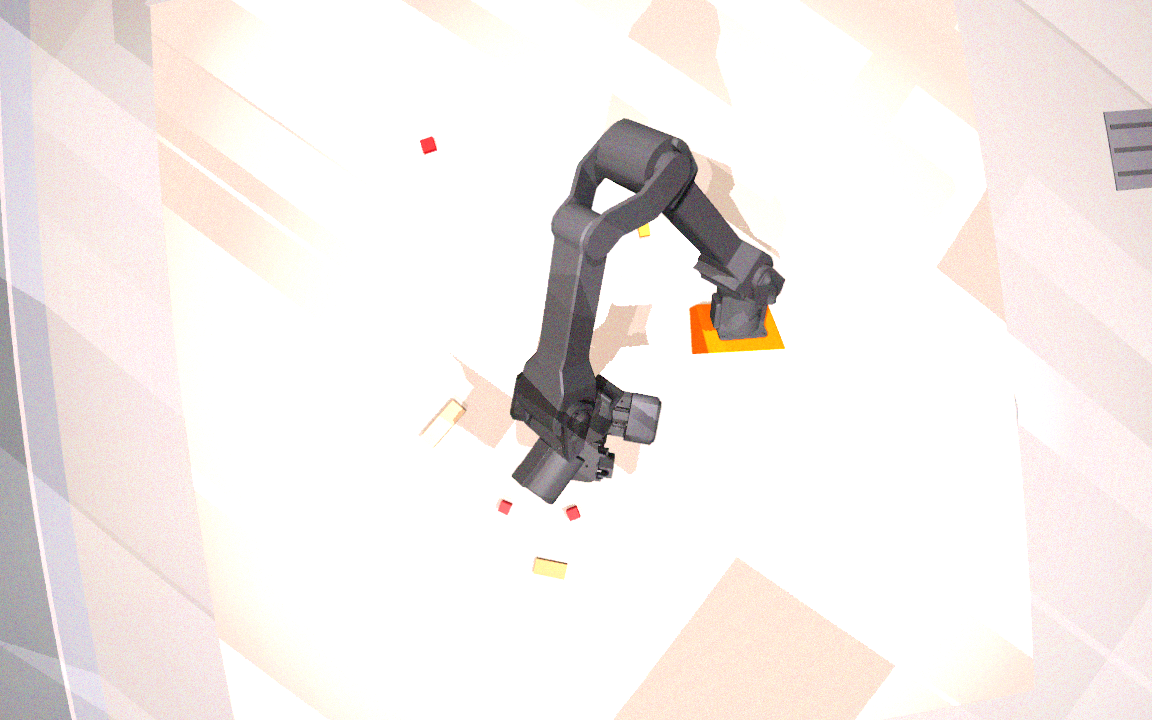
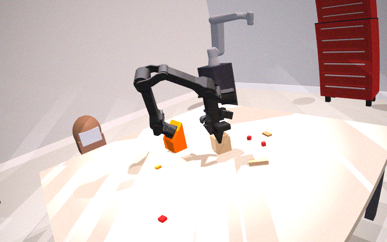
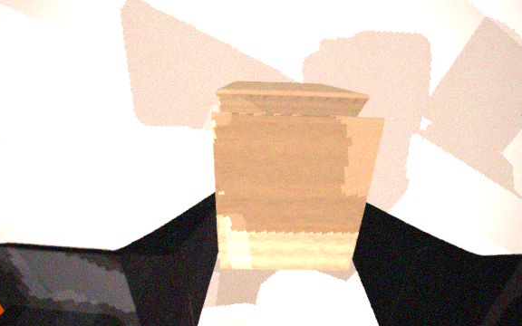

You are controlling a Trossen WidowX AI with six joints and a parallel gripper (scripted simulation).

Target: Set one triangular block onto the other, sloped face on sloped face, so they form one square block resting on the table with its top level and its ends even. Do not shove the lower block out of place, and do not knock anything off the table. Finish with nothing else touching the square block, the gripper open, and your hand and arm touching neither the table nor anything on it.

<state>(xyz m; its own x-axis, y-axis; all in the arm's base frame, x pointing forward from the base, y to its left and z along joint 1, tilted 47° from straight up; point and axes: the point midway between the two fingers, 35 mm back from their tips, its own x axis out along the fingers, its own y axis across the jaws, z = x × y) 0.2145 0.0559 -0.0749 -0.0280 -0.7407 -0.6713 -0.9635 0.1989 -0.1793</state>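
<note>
Right now my gripper tip is 3 cm to the right of the wooden triangular block, 3 cm above it and 1 cm short of it. From my gripper tip the other things lie so: flat wooden plank: 21 cm ahead, 4 cm below, 2 cm to the left; yellow piece: 25 cm to the right, 11 cm behind, 5 cm below; red cube: 40 cm to the right, 20 cm ahead, 5 cm below.
</note>
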